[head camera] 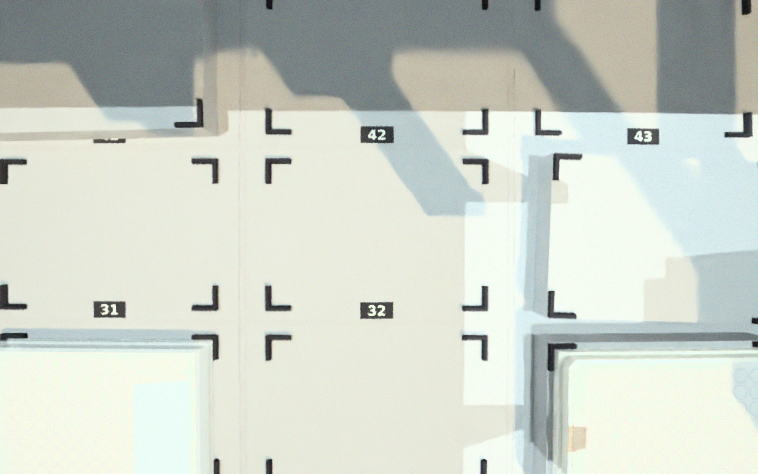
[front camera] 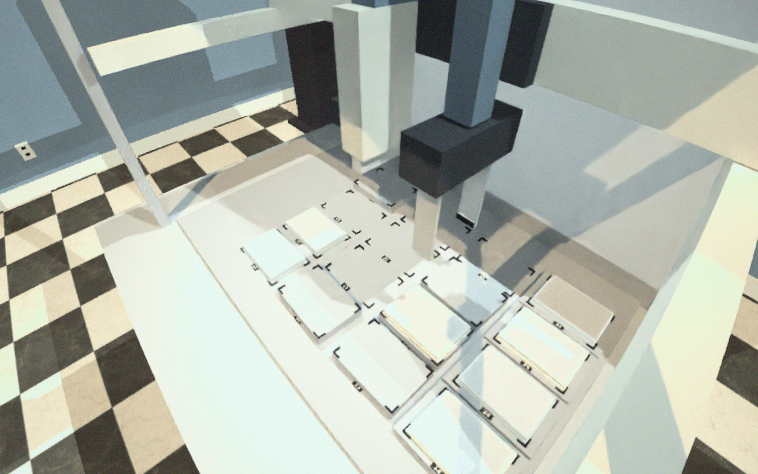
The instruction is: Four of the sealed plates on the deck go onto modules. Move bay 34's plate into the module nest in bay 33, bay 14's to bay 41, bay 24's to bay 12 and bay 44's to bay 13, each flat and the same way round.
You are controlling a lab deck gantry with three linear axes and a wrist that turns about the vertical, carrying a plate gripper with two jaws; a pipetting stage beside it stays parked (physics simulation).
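Seen in the pictures: gripper, fingertip midpoint: (front camera: 445, 236); robot's base, origin of the base link: (front camera: 242, 249).
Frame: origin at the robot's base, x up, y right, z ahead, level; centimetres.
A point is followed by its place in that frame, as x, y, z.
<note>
The sealed plates of bay 34 (front camera: 545, 345) @(2.9, -25.5, 56.0), bay 14 (front camera: 455, 433) @(2.9, -4.5, 54.3), bay 24 (front camera: 505, 388) @(2.9, -14.8, 55.4) and bay 44 (front camera: 572, 308) @(2.9, -35.7, 55.8) lie flat in the right-hand column in the front view. The module nest in bay 33 (front camera: 461, 291) @(1.9, -24.7, 39.2) (head camera: 603, 223) @(1.9, -26.4, 35.6) is bare. The modules in bay 12 (front camera: 318, 301) @(1.9, -3.9, 23.3) and bay 13 (front camera: 382, 366) @(1.9, -4.1, 40.0) hold no plate. The front part of bay 41's module (head camera: 50, 120) @(1.9, -32.2, 4.3) shows bare in the head view; its back is outside that view. My gripper (front camera: 447, 237) @(15.9, -21.2, 35.8) is open and empty, jaws down, raised above the deck behind bay 33. It does not show in the head view.
A plate (front camera: 427, 321) @(3.3, -14.6, 39.8) (head camera: 654, 413) @(3.3, -16.2, 37.6) sits in bay 23, in front of bay 33. Two more plates, in bay 11 (front camera: 273, 254) @(1.4, -3.9, 7.3) and bay 21 (front camera: 316, 229) @(1.4, -14.8, 7.1) (head camera: 67, 413) @(1.4, -15.3, 4.8), stand at the left. The parked pipetting stage (front camera: 371, 83) hangs left of the gripper, near bay 41.
</note>
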